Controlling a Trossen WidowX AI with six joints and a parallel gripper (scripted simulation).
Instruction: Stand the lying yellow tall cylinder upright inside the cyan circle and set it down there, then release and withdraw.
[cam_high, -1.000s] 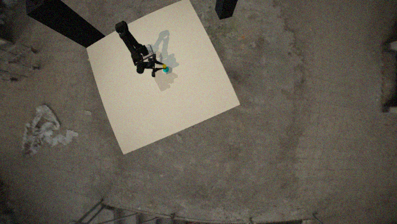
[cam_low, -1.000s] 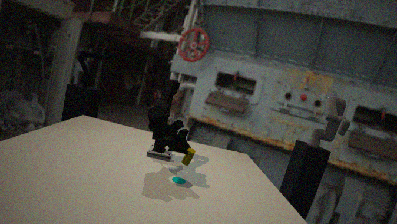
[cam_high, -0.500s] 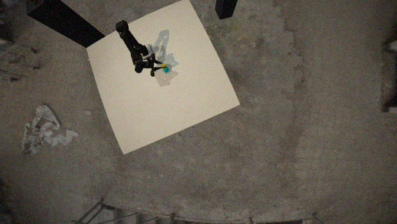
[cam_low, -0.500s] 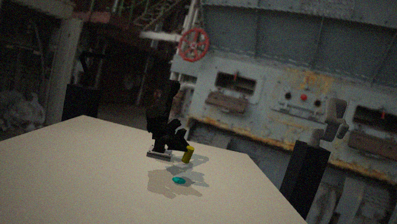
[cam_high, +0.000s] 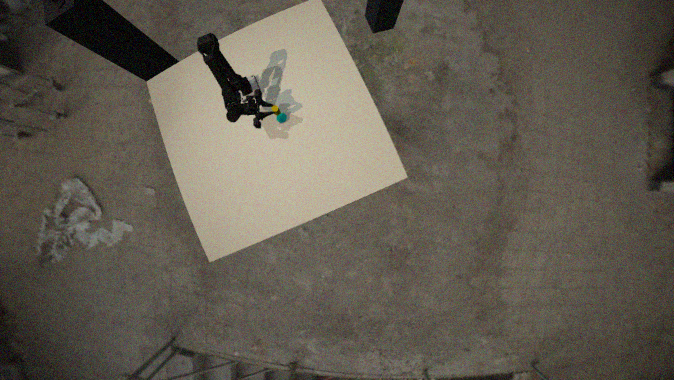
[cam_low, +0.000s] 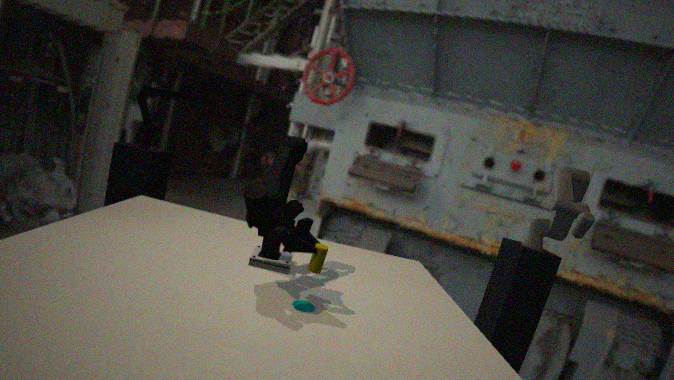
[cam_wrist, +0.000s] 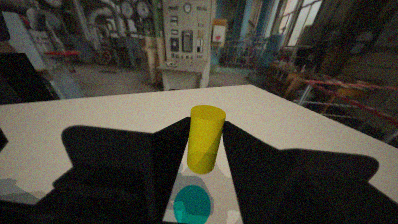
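The cyan circle lies 1 cm behind my gripper tip and 16 cm below it. From my gripper tip the other things lie so: yellow tall cylinder: 2 cm below.
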